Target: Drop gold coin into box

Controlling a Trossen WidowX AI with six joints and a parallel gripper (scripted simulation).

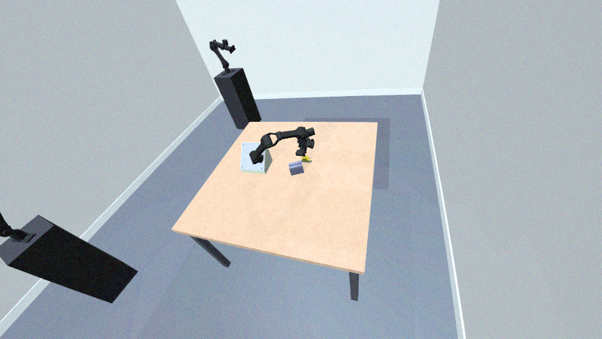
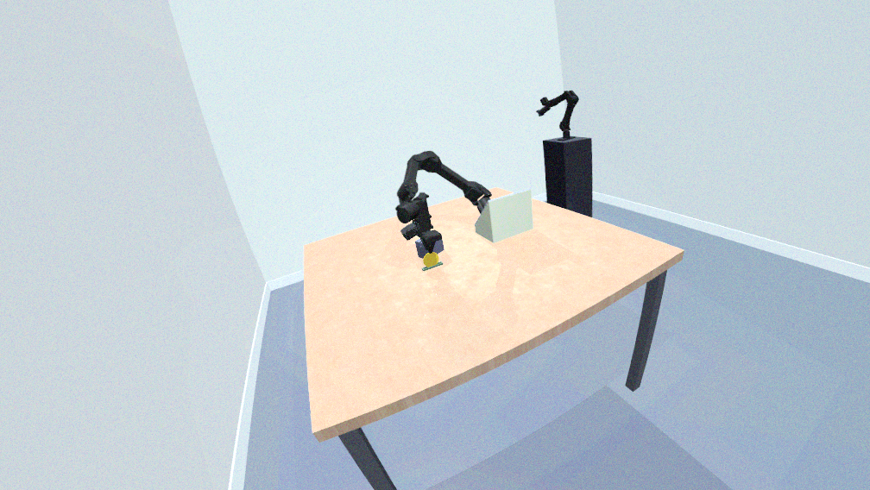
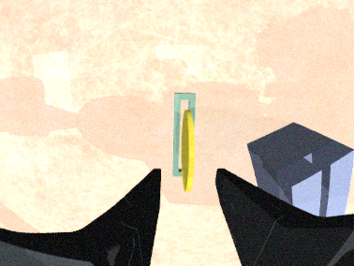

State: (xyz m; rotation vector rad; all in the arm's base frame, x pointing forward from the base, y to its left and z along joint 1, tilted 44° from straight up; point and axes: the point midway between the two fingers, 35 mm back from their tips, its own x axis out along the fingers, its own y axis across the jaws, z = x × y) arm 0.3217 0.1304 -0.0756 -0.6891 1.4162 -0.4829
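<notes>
The gold coin lies 4 cm below my gripper tip.
</notes>
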